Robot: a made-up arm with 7 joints.
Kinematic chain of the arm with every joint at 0, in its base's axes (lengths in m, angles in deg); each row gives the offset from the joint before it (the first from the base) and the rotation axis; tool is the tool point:
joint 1: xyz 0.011 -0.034 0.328 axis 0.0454 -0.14 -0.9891
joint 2: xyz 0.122 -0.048 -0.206 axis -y
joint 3: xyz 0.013 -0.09 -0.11 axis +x
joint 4: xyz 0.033 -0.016 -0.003 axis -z
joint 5: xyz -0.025 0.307 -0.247 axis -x
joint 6: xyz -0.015 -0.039 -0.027 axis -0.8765 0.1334 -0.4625
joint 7: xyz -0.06 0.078 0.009 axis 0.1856 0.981 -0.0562
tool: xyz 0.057 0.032 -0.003
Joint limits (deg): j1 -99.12..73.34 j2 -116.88..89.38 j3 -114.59..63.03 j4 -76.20..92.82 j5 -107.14..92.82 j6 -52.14..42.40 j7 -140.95..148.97
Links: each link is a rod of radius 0.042 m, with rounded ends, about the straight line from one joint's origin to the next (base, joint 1, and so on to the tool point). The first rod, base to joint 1, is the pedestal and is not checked.
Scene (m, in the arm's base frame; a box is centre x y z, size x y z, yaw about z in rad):
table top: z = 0
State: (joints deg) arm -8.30 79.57 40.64 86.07 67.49 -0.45 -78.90
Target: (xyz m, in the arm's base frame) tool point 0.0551 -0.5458 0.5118
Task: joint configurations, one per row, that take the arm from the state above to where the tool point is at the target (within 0.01 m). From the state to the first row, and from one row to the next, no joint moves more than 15 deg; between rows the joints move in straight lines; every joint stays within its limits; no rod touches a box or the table.
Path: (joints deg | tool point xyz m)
1: 5.31 79.49 32.96 87.20 62.56 -6.22 -77.24 | 0.5193 0.0173 0.4814
2: 18.91 79.42 25.27 88.32 57.63 -11.99 -75.59 | 0.5146 -0.1456 0.5029
3: 32.52 79.34 17.59 89.44 52.71 -17.76 -73.93 | 0.4551 -0.2989 0.5183
4: 46.13 79.27 9.91 90.57 47.78 -23.53 -72.27 | 0.3488 -0.4244 0.5256
5: 59.73 79.19 2.22 91.70 42.85 -29.30 -70.61 | 0.2100 -0.5089 0.5235
6: 73.34 79.12 -5.46 92.82 37.92 -35.07 -68.96 | 0.0551 -0.5458 0.5118

